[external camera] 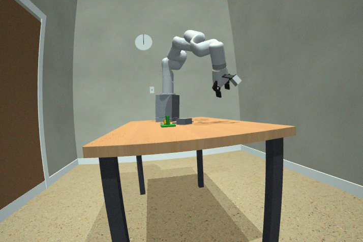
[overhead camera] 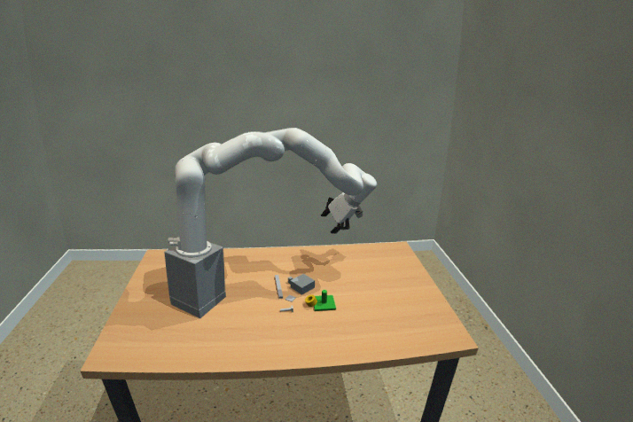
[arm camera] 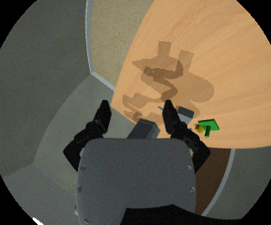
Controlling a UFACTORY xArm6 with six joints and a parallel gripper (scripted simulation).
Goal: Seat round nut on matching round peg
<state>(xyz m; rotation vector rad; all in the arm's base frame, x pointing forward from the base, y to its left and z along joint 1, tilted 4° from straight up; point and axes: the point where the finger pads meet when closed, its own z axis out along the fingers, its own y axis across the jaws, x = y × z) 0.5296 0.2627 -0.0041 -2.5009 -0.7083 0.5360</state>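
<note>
The small square piece lies 190 mm behind my hand, 280 mm to the right of it and 180 mm below it. Round my hand: bolt-like piece (200 mm behind, 350 mm to the right, 170 mm below); then grey block (130 mm behind, 210 mm to the right, 160 mm below); then long bar (230 mm behind, 200 mm to the right, 170 mm below).
</note>
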